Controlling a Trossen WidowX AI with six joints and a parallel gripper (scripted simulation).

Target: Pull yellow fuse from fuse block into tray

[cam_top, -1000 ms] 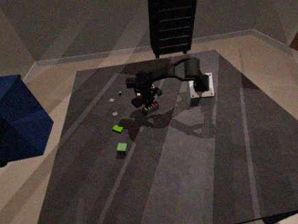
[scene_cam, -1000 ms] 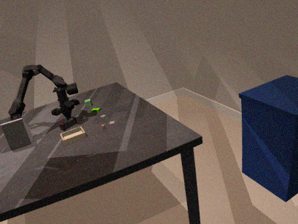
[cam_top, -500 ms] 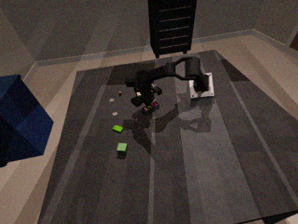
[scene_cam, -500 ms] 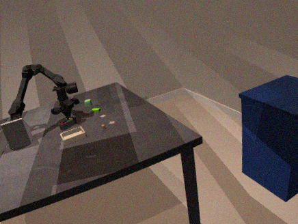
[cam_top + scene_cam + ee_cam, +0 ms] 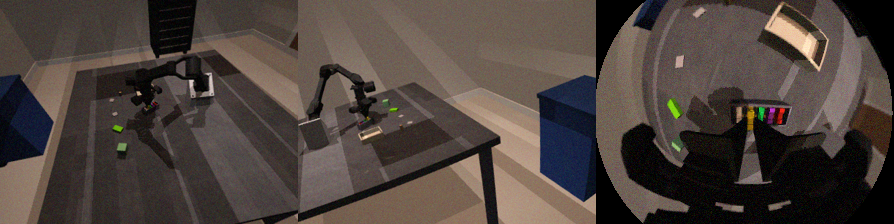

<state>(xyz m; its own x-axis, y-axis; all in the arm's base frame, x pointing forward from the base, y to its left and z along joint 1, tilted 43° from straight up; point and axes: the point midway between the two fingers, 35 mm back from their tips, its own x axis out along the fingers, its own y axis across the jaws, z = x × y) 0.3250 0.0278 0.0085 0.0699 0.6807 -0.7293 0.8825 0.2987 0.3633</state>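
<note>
My gripper tip is 20 cm to the left of the small tray, 5 cm above it and 1 cm past it. Also, from my gripper tip: yellow fuse (1 cm below); green cube (25 cm to the left, 17 cm ahead, 3 cm below); flat green piece (19 cm ahead, 10 cm to the left, 5 cm below).
</note>
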